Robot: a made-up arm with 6 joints.
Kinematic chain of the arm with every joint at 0, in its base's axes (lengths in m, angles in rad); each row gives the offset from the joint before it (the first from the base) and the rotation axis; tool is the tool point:
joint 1: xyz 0 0 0.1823 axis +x
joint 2: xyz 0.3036 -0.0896 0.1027 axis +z
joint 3: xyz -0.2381 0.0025 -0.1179 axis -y
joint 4: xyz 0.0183 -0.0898 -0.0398 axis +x
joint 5: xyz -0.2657 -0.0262 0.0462 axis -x
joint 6: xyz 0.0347 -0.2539 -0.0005 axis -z
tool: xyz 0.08 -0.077 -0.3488
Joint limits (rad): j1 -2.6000..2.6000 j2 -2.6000..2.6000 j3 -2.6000..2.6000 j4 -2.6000..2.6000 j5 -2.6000..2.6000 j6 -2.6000..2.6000
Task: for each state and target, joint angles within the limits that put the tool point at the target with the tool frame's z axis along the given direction. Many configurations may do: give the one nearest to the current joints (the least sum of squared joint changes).
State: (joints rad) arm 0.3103 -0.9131 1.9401 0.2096 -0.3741 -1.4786
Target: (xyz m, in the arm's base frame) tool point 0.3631 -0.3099 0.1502 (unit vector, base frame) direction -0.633 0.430 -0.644
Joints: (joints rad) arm 0.7943 -0.4197 2.5460 0.0576 -0.3563 -1.9708
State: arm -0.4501 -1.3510 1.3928 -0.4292 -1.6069 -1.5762
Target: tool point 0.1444 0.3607 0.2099 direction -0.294 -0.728 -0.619
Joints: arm 0.2311 -0.6317 0.5463 0.0430 -2.0631 -1.7691
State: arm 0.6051 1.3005 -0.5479 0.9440 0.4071 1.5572
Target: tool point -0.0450 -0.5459 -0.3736 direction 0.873 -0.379 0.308
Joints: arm 0.3530 1.1004 -0.3920 1.0897 -0.0094 1.8937
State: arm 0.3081 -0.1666 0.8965 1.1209 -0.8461 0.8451
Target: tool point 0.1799 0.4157 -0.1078 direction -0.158 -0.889 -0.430
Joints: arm -0.1777 -0.6796 0.5789 1.2078 -1.1290 1.4367
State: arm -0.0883 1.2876 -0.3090 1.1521 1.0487 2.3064
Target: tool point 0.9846 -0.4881 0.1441 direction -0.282 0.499 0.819
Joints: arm -0.4919 2.0774 -0.1890 0.7700 0.9927 2.6000
